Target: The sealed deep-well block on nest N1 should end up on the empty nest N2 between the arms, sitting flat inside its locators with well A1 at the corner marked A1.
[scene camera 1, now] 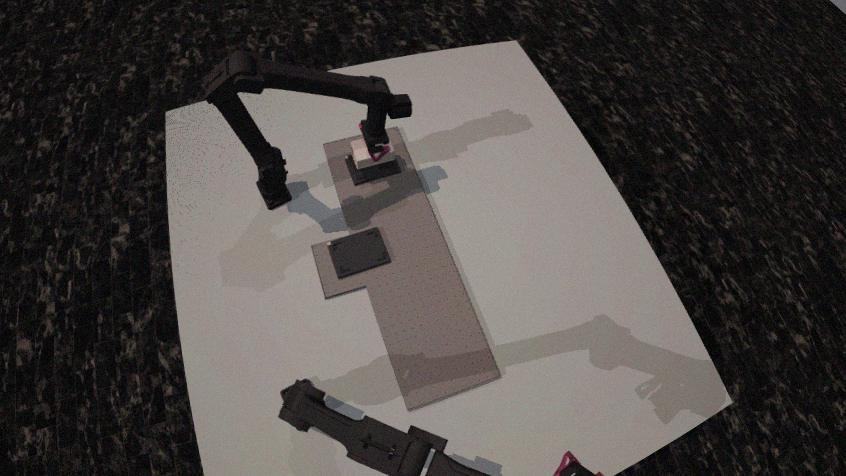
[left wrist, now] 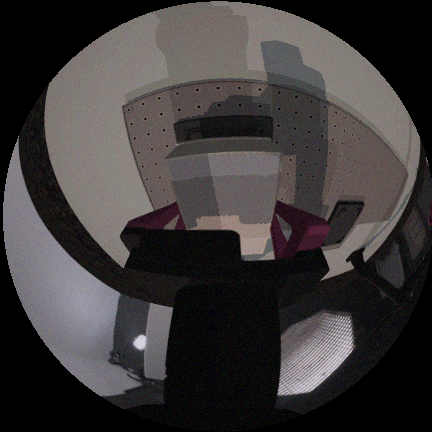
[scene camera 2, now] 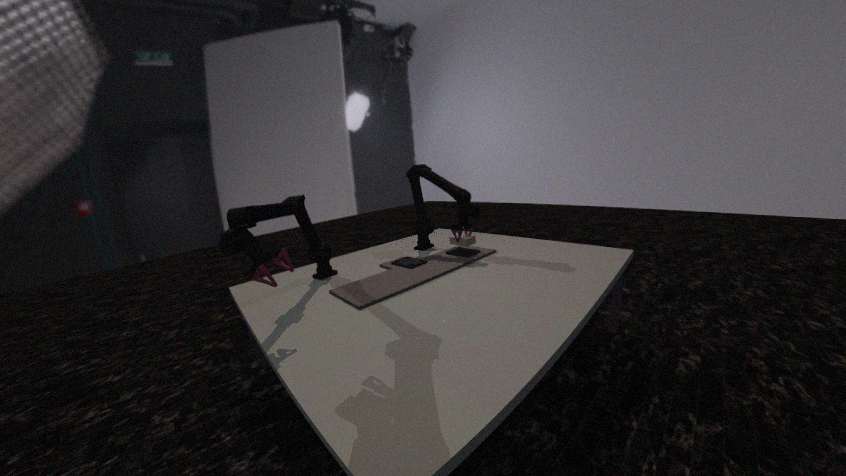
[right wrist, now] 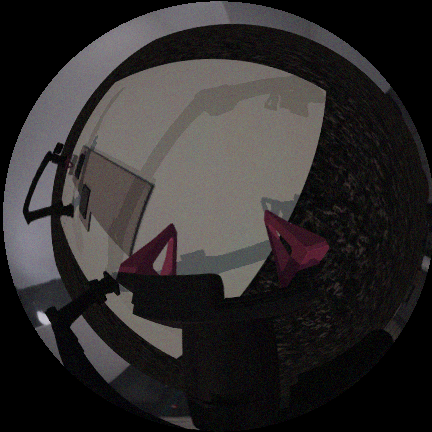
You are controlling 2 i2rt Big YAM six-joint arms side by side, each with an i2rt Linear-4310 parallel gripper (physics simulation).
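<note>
The pale deep-well block (scene camera 1: 359, 156) (scene camera 2: 462, 241) (left wrist: 225, 187) is held level, a little above the dark nest N1 (scene camera 1: 378, 174) (scene camera 2: 463, 252) (left wrist: 225, 128), with a gap between them in scene camera 2. My left gripper (scene camera 1: 373, 151) (scene camera 2: 462, 235) (left wrist: 227, 201) is shut on the block, one magenta finger on each side. The dark nest N2 (scene camera 1: 359, 252) (scene camera 2: 408, 262) (left wrist: 345, 220) is empty; a small pale dot marks its upper left corner in scene camera 1. My right gripper (scene camera 2: 283, 278) (right wrist: 218, 221) is open and empty, far from both nests. The block's well markings cannot be read.
The perforated baseplate (scene camera 1: 437, 319) (scene camera 2: 378, 288) (right wrist: 120, 190) carries both nests and lies on the pale table (scene camera 1: 550, 236) (scene camera 2: 491, 331). The right arm (scene camera 1: 378, 441) reaches over the near end of the table in scene camera 1. Arm shadows cross the baseplate.
</note>
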